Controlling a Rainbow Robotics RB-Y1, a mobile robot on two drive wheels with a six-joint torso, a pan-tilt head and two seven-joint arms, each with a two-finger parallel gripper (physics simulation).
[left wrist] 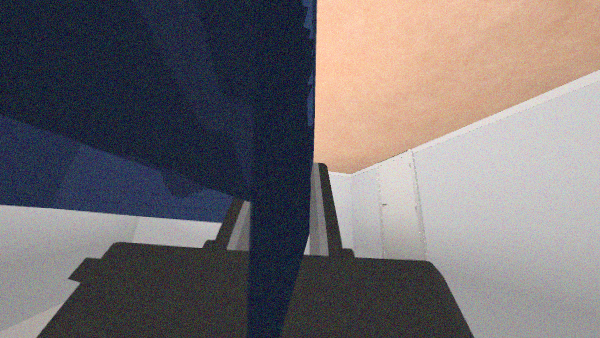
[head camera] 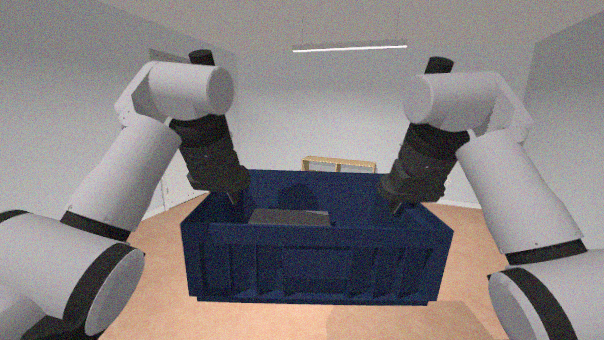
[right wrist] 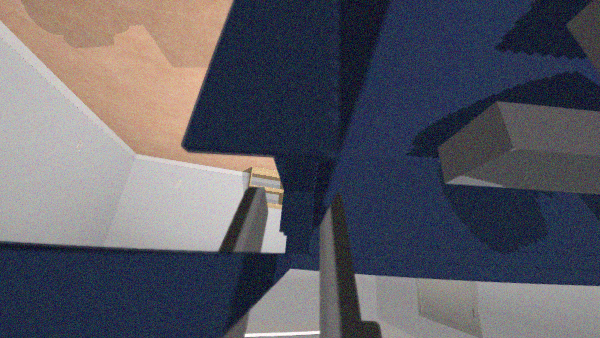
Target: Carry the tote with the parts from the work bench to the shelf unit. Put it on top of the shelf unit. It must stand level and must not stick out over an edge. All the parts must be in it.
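Places are measured from the robot's base along level axes (x ahead, y right, z down), in millimetres.
Pixels of known places: left gripper, fingertip midpoint: (head camera: pixel 227 200); right gripper, fingertip midpoint: (head camera: pixel 399 210) (right wrist: pixel 293 201).
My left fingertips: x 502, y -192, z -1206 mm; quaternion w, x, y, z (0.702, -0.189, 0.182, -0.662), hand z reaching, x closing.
Observation:
Behind a point stands the place of what it marks.
The dark blue tote (head camera: pixel 320 265) @[x 335, y 10, z -1175 mm] (left wrist: pixel 280 125) (right wrist: pixel 270 90) hangs above the floor between my arms and looks about level. A grey block-shaped part (head camera: pixel 290 217) @[x 538, y -56, z -1157 mm] (right wrist: pixel 550 132) @[x 510, y 4, z -1139 mm] lies in it; a corner of another grey part (right wrist: pixel 589 37) @[x 452, y 52, z -1128 mm] shows in the right wrist view. The rest of the inside is hidden. My left gripper (head camera: pixel 235 199) @[x 502, y -192, z -1206 mm] (left wrist: pixel 289 170) @[x 502, y -192, z -1206 mm] is shut on the tote's left end wall. My right gripper (head camera: pixel 397 206) @[x 501, y 181, z -1203 mm] (right wrist: pixel 293 201) @[x 501, y 181, z -1203 mm] is shut on the tote's right end wall. The wooden shelf unit (head camera: pixel 340 161) @[x 3987, y 452, z -611 mm] (right wrist: pixel 267 189) @[x 3897, y 676, z -345 mm] stands beyond the tote, its lower part hidden by it.
Pale walls (head camera: pixel 310 120) @[x 4443, y -86, z -1255 mm] (left wrist: pixel 510 200) @[x 2052, y -2335, z -969 mm] (right wrist: pixel 55 165) @[x 2242, y 2548, z -703 mm] stand around the room, with a white door (left wrist: pixel 397 205) @[x 3408, y -1931, z -944 mm] in the left wrist view. The orange-brown floor (head camera: pixel 280 322) @[x 1331, y -183, z -1 mm] (left wrist: pixel 425 65) @[x 1413, y -1149, z -1 mm] (right wrist: pixel 165 115) @[x 2328, y 1683, z -1 mm] lies below and beyond the tote. The work bench does not show.

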